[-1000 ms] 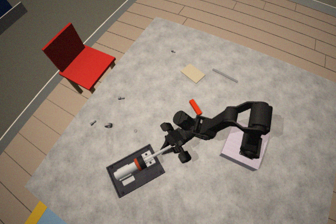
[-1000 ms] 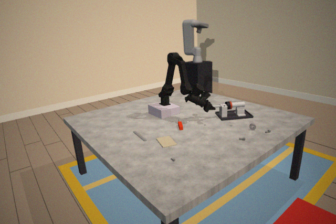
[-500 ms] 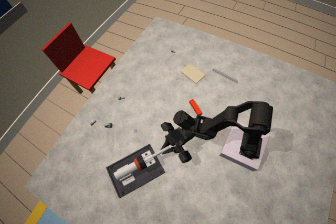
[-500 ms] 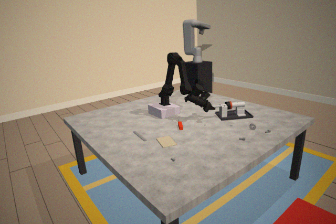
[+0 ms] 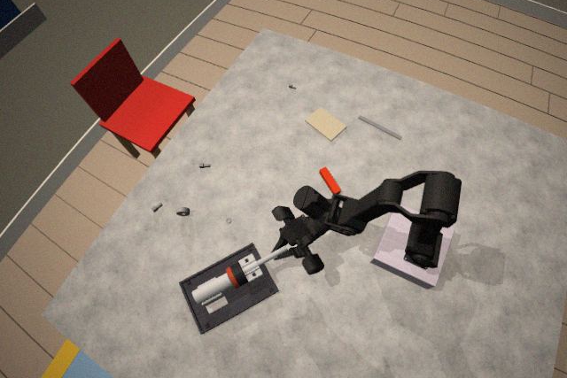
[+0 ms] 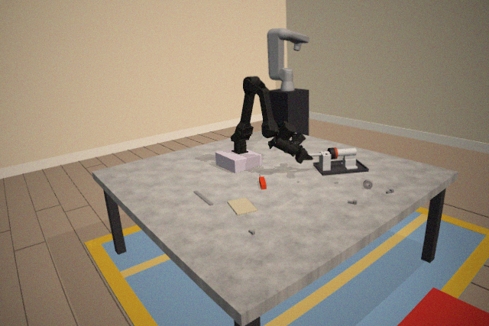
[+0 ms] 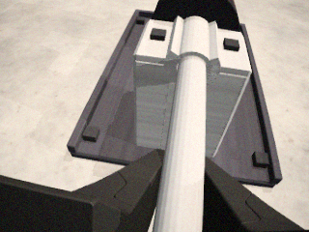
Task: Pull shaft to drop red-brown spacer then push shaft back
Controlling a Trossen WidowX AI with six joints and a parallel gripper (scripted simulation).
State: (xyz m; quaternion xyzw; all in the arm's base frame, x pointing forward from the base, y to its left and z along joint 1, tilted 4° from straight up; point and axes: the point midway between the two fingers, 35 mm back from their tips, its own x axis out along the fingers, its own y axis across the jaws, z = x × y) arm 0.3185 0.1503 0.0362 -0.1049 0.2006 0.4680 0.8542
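Right now the shaft is 2 cm ahead of my gripper tip, 3 cm to the left of it and 2 cm above it. Also, from my gripper tip: grey ring (31 cm ahead, 4 cm below); then red-brown spacer (6 cm ahead, 9 cm to the left, 2 cm above); then red-handled screwdriver (7 cm behind, 26 cm to the right, 6 cm below).
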